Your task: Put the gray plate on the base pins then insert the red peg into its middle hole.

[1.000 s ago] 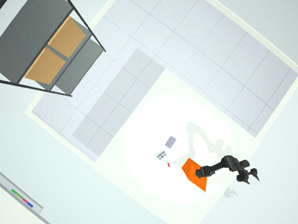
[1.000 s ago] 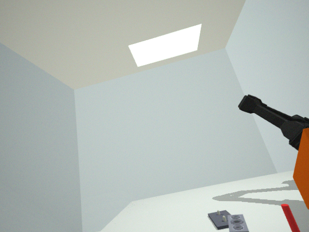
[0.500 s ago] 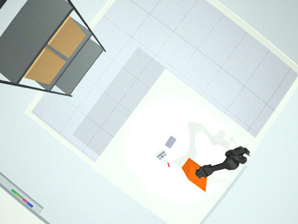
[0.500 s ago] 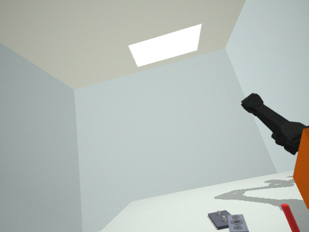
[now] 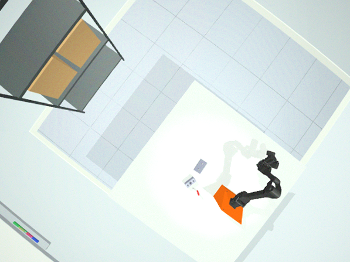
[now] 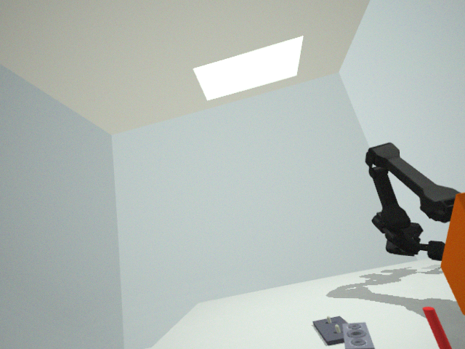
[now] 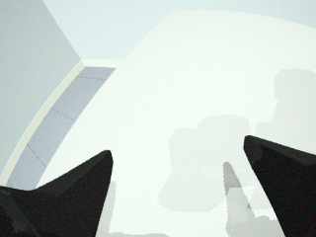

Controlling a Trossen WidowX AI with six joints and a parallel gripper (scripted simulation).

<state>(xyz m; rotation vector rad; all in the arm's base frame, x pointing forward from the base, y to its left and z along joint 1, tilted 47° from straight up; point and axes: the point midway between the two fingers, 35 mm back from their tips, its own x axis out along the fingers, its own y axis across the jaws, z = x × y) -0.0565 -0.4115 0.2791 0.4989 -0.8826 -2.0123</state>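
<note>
My gripper tip is 630 mm to the right of the gray plate and 420 mm short of it. From my gripper tip the other things lie so: red peg: 650 mm to the left, 310 mm ahead; base: 470 mm to the left, 440 mm ahead, 30 mm below.
</note>
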